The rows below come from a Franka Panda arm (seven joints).
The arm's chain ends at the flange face. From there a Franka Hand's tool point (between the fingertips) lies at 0.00 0.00 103.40 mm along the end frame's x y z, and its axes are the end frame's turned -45 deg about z.
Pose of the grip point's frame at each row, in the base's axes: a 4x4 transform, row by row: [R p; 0 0 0 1], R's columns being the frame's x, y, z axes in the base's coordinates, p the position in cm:
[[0.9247 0.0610 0.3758 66.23], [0.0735 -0.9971 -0.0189 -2.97], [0.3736 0.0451 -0.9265 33.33], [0 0 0 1]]
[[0.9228 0.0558 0.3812 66.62], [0.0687 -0.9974 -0.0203 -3.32], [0.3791 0.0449 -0.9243 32.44], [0 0 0 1]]
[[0.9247 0.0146 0.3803 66.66], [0.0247 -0.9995 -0.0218 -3.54], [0.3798 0.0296 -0.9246 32.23], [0 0 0 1]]
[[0.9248 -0.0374 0.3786 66.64], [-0.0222 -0.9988 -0.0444 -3.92], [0.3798 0.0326 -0.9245 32.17], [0 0 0 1]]
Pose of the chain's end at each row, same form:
[[0.6970 -0.6107 0.3758 62.34], [-0.6531 -0.7570 -0.0189 -2.77], [0.2961 -0.2323 -0.9265 42.91], [0 0 0 1]]
[[0.6920 -0.6131 0.3812 62.68], [-0.6567 -0.7538 -0.0203 -3.11], [0.2998 -0.2363 -0.9243 42.00], [0 0 0 1]]
[[0.6642 -0.6435 0.3803 62.73], [-0.6893 -0.7242 -0.0218 -3.31], [0.2895 -0.2476 -0.9246 41.79], [0 0 0 1]]
[[0.6275 -0.6804 0.3786 62.73], [-0.7220 -0.6906 -0.0444 -3.46], [0.2916 -0.2455 -0.9245 41.73], [0 0 0 1]]

